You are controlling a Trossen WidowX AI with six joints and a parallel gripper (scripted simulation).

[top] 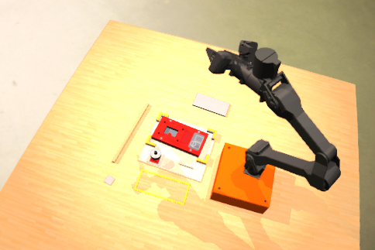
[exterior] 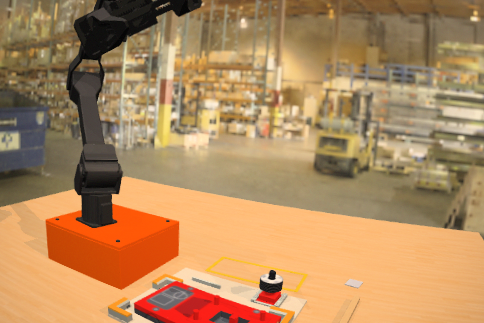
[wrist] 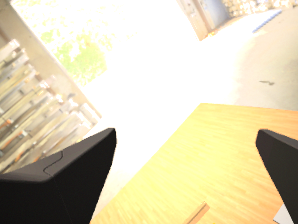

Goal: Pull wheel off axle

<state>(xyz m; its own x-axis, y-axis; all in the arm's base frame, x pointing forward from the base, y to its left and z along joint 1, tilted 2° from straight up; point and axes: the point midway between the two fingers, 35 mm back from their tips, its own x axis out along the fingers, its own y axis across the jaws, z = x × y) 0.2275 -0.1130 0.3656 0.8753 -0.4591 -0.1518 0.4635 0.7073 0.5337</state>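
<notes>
Now: gripper tip 41 cm above the grey wheel, 20 cm to the right of it and 9 cm short of it.
</notes>
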